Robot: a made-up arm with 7 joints.
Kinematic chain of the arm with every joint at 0, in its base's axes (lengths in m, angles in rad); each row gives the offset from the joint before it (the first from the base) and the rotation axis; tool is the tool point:
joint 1: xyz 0 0 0 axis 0 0.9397 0.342
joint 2: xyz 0 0 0 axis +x
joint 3: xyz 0 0 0 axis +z
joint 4: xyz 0.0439 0 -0.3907 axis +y
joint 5: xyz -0.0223 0 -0.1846 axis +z
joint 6: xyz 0 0 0 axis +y
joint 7: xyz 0 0 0 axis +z
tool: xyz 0 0 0
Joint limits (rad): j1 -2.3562..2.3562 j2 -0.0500..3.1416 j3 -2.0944..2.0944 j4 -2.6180..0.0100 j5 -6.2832..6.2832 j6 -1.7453..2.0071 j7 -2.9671..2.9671
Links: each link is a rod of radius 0.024 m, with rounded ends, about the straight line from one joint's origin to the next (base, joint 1, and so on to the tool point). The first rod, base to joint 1, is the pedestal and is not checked.
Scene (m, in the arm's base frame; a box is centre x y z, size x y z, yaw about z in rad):
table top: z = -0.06
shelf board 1: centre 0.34 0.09 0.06 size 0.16 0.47 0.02 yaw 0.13
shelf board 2: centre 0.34 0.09 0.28 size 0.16 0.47 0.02 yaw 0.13
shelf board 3: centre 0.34 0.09 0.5 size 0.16 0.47 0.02 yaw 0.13
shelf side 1: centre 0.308 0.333 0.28 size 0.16 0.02 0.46 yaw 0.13
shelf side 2: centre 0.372 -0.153 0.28 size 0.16 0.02 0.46 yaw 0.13
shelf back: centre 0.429 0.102 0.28 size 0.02 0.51 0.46 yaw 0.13
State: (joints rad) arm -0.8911 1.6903 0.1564 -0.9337 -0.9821 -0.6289 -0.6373
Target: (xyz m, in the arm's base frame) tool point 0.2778 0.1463 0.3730
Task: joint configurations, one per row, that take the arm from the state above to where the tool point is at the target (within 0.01 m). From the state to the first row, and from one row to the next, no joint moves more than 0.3 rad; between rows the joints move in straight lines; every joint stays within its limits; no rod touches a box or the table.
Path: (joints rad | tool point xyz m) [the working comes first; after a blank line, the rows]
Joints at the target: 0.2001 2.6724 0.3355 -1.4644 -0.9821 -0.6289 -0.6373
Straight joint move there: clear.

1: -0.6183 1.9358 0.2012 -1.0664 -0.9821 -0.6289 -0.6373 | 0.1283 0.4178 0.3104
2: -0.3455 2.1813 0.2460 -1.1990 -0.9821 -0.6289 -0.6373 | 0.1312 0.3432 0.3704
3: -0.0727 2.4268 0.2907 -1.3317 -0.9821 -0.6289 -0.6373 | 0.1882 0.2468 0.3990
4: 0.2001 2.6724 0.3355 -1.4644 -0.9821 -0.6289 -0.6373 | 0.2778 0.1463 0.3730

